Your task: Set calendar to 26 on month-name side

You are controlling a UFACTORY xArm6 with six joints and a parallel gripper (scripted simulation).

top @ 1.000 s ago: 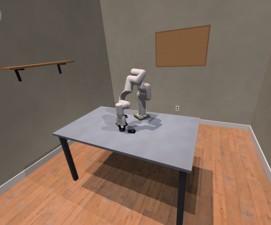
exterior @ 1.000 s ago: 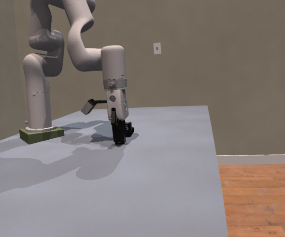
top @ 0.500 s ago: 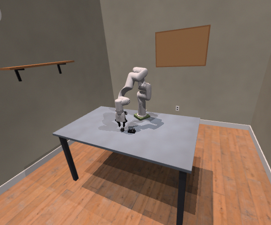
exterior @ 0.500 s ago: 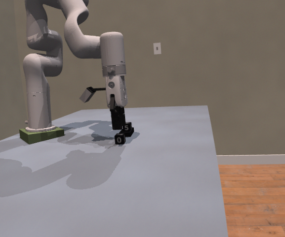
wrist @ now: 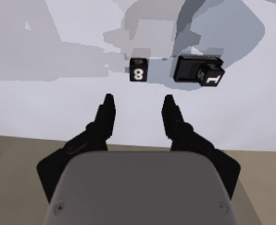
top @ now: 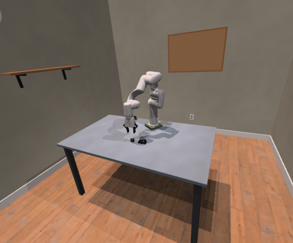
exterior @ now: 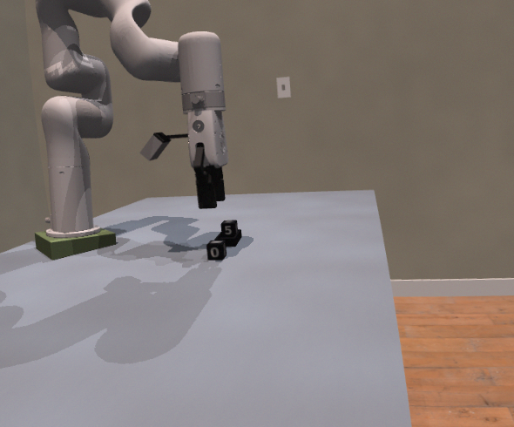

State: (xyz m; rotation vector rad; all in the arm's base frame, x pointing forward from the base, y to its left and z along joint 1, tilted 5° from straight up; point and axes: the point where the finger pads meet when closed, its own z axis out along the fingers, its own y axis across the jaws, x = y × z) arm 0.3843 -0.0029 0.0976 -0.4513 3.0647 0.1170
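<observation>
Now: hand 100 mm above the black cube. Also, from my hand: black calendar tray: 30 mm behind, 100 mm to the left, 110 mm below.
</observation>
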